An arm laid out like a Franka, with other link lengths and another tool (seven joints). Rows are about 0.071 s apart.
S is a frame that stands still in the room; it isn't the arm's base.
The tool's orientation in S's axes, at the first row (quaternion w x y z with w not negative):
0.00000, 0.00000, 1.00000, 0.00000
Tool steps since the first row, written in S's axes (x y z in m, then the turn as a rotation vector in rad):
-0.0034, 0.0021, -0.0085, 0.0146, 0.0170, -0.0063
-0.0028, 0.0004, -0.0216, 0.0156, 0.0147, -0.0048
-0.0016, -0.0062, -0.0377, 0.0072, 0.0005, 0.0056
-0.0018, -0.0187, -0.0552, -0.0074, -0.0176, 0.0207
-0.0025, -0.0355, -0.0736, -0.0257, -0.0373, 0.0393
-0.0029, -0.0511, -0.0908, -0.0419, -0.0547, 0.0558
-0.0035, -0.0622, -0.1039, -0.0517, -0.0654, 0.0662
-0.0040, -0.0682, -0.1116, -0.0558, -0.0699, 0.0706
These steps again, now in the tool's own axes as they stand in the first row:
0.0034, 0.0021, 0.0085, -0.0146, 0.0170, 0.0063
0.0028, 0.0004, 0.0216, -0.0156, 0.0147, 0.0048
0.0016, -0.0062, 0.0377, -0.0072, 0.0005, -0.0056
0.0018, -0.0187, 0.0552, 0.0074, -0.0176, -0.0207
0.0025, -0.0355, 0.0736, 0.0257, -0.0373, -0.0393
0.0029, -0.0511, 0.0908, 0.0419, -0.0547, -0.0558
0.0035, -0.0622, 0.1039, 0.0517, -0.0654, -0.0662
0.0040, -0.0682, 0.1116, 0.0558, -0.0699, -0.0706

